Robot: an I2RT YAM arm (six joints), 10 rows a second.
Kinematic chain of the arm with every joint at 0, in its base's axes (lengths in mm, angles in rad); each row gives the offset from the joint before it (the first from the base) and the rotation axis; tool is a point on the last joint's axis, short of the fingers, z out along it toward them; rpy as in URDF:
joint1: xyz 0 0 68 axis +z
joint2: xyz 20 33.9 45.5 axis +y
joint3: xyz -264 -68.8 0 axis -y
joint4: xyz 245 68.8 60 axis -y
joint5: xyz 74 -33.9 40.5 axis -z
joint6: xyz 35.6 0 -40.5 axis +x
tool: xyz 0 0 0 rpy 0 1.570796 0
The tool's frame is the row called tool.
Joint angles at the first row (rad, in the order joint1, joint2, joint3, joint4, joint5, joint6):
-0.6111 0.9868 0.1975 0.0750 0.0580 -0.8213
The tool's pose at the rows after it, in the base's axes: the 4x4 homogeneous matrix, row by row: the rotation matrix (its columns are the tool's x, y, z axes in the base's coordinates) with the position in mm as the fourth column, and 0 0 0 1 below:
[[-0.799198 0.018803 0.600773 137.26], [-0.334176 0.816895 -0.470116 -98.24], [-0.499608 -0.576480 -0.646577 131.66], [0 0 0 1]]
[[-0.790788 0.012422 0.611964 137.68], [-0.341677 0.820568 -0.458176 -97.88], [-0.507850 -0.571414 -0.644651 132.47], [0 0 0 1]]
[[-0.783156 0.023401 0.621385 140.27], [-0.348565 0.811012 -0.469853 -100.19], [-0.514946 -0.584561 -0.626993 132.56], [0 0 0 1]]
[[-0.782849 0.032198 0.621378 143.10], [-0.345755 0.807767 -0.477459 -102.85], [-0.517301 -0.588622 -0.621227 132.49], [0 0 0 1]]
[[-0.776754 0.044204 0.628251 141.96], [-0.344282 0.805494 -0.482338 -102.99], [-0.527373 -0.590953 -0.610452 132.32], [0 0 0 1]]
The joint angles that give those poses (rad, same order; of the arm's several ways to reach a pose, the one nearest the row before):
-0.6130 0.9509 0.1885 0.0586 0.0389 -0.8237
-0.6133 0.9476 0.1902 0.0567 0.0225 -0.8253
-0.6150 0.9707 0.1887 0.1040 0.0252 -0.8283
-0.6172 0.9998 0.1948 0.1344 0.0298 -0.8262
-0.6224 0.9928 0.1861 0.1498 0.0256 -0.8224

